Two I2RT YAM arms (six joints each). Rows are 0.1 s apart.
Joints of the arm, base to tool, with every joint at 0 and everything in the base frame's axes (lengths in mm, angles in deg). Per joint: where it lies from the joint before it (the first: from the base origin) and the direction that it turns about. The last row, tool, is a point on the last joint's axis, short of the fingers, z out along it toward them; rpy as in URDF.
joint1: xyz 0 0 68 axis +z
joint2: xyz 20 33.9 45.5 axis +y
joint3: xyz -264 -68.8 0 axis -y
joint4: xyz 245 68.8 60 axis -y
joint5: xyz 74 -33.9 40.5 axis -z
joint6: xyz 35.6 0 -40.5 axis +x
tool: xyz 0 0 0 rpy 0 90 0
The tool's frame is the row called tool.
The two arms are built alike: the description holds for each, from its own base.
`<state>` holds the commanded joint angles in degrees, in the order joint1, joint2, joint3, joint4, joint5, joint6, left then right.
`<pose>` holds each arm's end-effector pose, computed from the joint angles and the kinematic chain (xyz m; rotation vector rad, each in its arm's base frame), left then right.
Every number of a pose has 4 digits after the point. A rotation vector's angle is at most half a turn.
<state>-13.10 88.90 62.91 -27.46 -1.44 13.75 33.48 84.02 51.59 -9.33 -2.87 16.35</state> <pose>0.3184 -0.0732 0.2360 0.5712 2.4376 0.0362 0.2602 0.1743 0.2224 -0.3762 2.3210 0.4969</pose>
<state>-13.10 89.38 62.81 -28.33 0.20 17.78 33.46 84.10 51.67 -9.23 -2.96 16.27</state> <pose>0.3176 -0.0740 0.2319 0.6747 2.4376 0.0282 0.2607 0.1745 0.2225 -0.3781 2.3190 0.4984</pose>
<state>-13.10 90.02 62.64 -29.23 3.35 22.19 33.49 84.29 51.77 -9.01 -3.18 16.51</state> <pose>0.3166 -0.0758 0.2266 0.7962 2.4291 -0.0138 0.2613 0.1752 0.2224 -0.3757 2.3184 0.5059</pose>
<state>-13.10 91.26 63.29 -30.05 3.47 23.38 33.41 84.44 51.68 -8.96 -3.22 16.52</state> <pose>0.3193 -0.0765 0.2226 0.8289 2.4438 -0.0116 0.2616 0.1749 0.2212 -0.3747 2.3219 0.5048</pose>
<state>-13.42 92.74 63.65 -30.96 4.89 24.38 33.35 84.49 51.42 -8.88 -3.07 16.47</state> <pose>0.3208 -0.0797 0.2157 0.8747 2.4625 -0.0443 0.2614 0.1743 0.2196 -0.3735 2.3254 0.4994</pose>
